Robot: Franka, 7 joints.
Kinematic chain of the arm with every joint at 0, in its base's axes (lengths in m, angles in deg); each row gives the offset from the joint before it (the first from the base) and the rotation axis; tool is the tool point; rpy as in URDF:
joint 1: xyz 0 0 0.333 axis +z
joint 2: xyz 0 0 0 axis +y
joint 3: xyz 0 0 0.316 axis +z
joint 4: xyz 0.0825 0 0 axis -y
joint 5: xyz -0.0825 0 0.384 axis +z
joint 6: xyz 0 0 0 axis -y
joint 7: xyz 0.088 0 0 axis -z
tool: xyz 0 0 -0.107 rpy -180 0 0
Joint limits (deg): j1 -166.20..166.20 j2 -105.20..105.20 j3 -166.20..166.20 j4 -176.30..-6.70 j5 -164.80..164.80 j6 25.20..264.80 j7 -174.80..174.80
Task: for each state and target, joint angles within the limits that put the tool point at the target. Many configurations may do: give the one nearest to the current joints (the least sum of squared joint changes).
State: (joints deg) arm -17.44 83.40 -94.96 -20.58 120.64 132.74 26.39
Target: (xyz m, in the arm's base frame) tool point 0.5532 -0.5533 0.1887
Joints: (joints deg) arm -2.31 95.78 -81.34 -68.52 119.87 138.29 26.39
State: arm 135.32 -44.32 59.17 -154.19 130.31 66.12 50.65
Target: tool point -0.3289 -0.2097 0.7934
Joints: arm 133.62 -48.19 35.54 -121.55 141.11 68.21 50.65
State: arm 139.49 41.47 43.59 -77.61 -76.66 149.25 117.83
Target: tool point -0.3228 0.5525 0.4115
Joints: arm 106.85 13.94 14.49 -108.69 -76.48 139.55 117.83
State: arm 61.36 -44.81 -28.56 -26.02 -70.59 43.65 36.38
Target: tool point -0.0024 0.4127 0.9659
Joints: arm 100.38 3.58 7.13 -42.30 -65.18 72.24 36.38
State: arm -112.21 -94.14 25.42 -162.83 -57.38 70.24 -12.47
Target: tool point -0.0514 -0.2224 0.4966
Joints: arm -111.91 -63.10 30.08 -164.19 -57.73 87.43 -12.47
